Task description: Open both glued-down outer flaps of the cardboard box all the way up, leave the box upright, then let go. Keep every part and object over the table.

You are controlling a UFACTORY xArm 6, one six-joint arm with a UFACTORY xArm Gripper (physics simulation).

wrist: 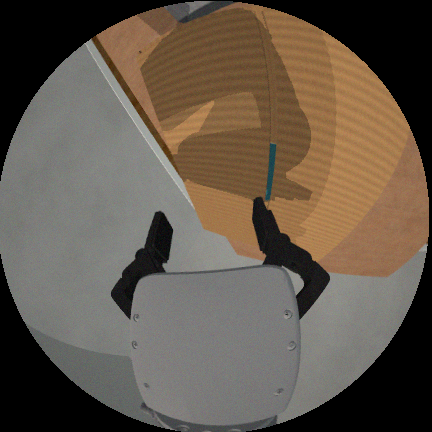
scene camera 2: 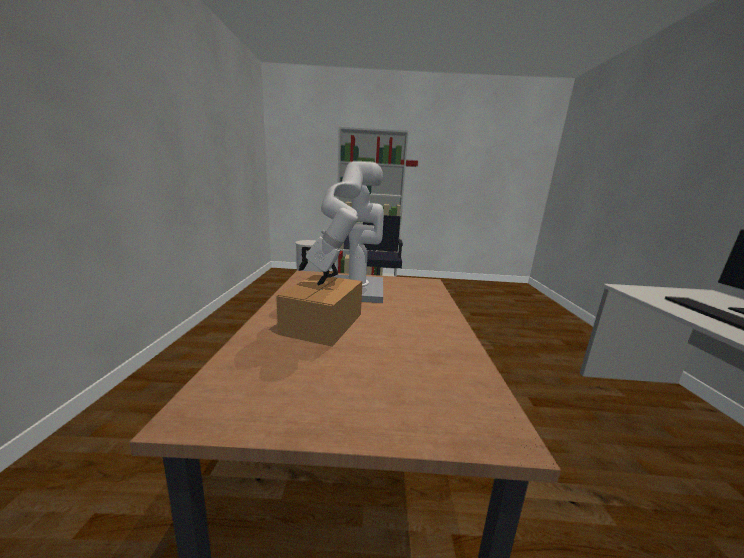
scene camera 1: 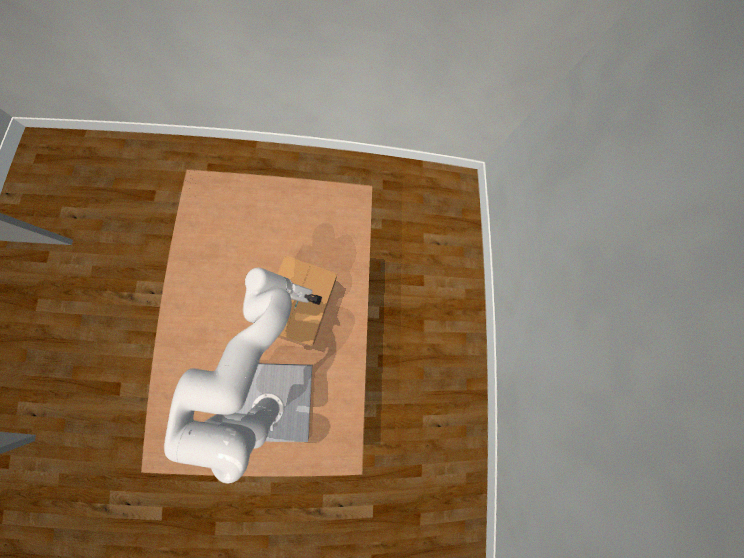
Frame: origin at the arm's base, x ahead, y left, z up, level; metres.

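Seen in the pictures: gripper, fingertip midpoint: [wrist: 208,214] [scene camera 2: 309,277] [scene camera 1: 310,297]; arm's base, origin of the base link: [scene camera 1: 268,408].
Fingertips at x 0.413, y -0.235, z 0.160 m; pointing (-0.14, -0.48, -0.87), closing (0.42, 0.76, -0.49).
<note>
Pixels of each thing's top centre, then the offset from my fingertips to it. Level surfaces: height alone.
- cardboard box, middle of its top: [wrist: 269,180] [scene camera 2: 323,287] [scene camera 1: 298,299] 0.003 m ahead, 0.051 m left, 0.041 m down
- narrow teal strip, middle of its top: [wrist: 271,170] 0.003 m ahead, 0.051 m left, 0.056 m down
- wooden table, its level: 0.197 m down
The cardboard box [scene camera 1: 305,333] [scene camera 2: 309,321] [wrist: 350,125] stands upright on the table. One outer flap [scene camera 1: 322,278] [scene camera 2: 295,291] [wrist: 215,65] and the other outer flap [scene camera 1: 292,268] [scene camera 2: 337,293] [wrist: 307,60] lie down or nearly flat over its top; a slight tilt is hard to tell. A narrow teal strip [wrist: 270,172] shows along the seam between them. My gripper [scene camera 1: 313,298] [scene camera 2: 311,275] [wrist: 208,214] is wide open and empty, tilted over the box top. In the wrist view its right fingertip appears close beside the seam and the strip's lower end; contact cannot be told.
The wooden table [scene camera 1: 228,210] [scene camera 2: 420,372] carries the box and the grey base plate [scene camera 1: 295,420] [scene camera 2: 375,295] under the arm. The box stands nearer the table's right edge in scene camera 1. A white desk [scene camera 2: 637,300] stands apart at the right in scene camera 2.
</note>
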